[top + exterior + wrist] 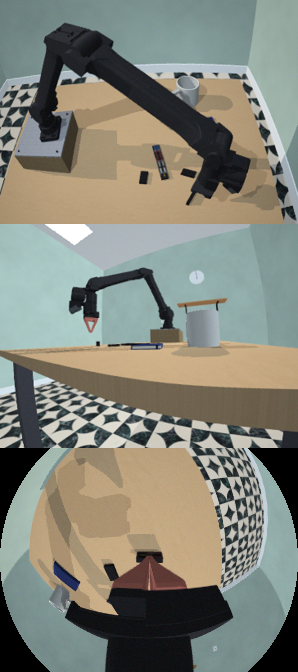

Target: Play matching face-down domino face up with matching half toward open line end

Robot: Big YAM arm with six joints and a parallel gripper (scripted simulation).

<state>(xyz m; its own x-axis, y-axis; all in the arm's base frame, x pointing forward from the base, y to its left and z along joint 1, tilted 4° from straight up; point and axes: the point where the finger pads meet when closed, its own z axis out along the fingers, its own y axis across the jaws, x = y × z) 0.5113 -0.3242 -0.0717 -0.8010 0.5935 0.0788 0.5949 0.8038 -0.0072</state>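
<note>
The domino lies 70 mm below my hand, 30 mm behind it and 20 mm to the left of it. Round my hand: white mug (510 mm to the left, 60 mm ahead, 30 mm below).
</note>
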